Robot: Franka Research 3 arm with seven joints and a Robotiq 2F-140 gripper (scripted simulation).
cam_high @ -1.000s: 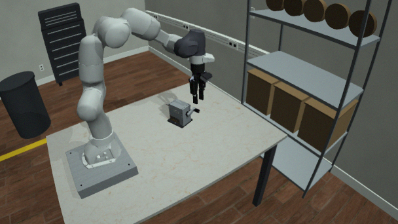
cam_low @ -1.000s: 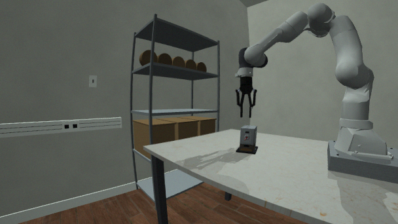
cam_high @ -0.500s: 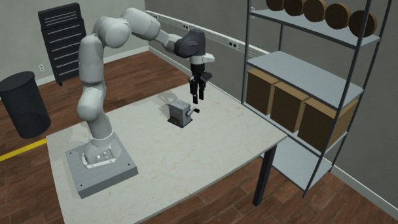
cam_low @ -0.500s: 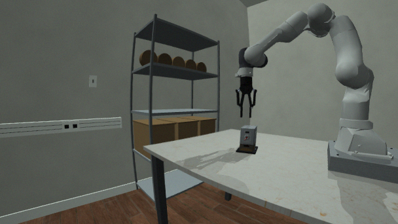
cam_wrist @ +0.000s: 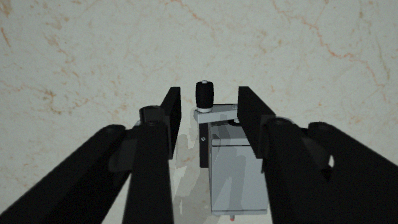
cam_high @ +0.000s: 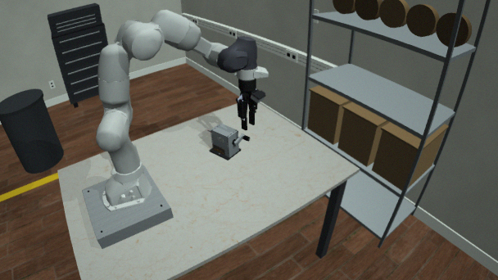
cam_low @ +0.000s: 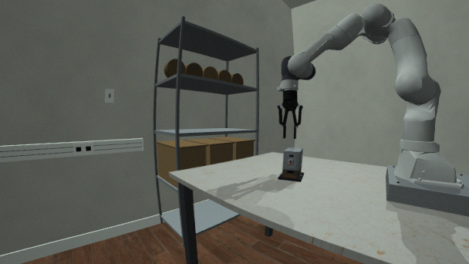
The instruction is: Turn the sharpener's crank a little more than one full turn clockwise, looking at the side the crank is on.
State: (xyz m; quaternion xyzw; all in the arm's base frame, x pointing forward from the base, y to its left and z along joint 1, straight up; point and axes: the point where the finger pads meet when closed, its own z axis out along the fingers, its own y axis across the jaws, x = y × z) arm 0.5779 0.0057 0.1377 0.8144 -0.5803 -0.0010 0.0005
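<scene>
The crank is 11 cm below my hand, 2 cm to the left of it and 2 cm behind it.
</scene>
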